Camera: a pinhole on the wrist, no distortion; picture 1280 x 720 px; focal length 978.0 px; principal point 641.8 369.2 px. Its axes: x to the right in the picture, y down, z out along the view. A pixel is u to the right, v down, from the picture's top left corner.
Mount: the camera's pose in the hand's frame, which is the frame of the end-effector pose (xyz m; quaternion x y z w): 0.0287 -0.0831 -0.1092 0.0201 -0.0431 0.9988 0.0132
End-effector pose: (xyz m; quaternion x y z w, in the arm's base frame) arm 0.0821 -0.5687 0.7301 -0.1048 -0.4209 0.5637 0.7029
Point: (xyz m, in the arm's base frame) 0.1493 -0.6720 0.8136
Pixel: 1197.8 639.6
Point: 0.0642 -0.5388 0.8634
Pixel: 381.3 161.5
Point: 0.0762 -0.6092 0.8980
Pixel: 615.5 413.9
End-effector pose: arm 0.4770 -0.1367 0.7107 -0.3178 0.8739 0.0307 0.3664
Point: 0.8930 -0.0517 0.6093
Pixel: 1160.5 449.3
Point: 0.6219 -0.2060 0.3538
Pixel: 314.3 258.0
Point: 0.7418 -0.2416 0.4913
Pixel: 599.4 554.5
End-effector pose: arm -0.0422 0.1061 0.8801 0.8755 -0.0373 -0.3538 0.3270
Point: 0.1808 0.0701 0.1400
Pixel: outside the picture
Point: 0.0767 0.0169 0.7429
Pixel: outside the picture
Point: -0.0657 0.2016 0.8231
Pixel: 1059.8 577.5
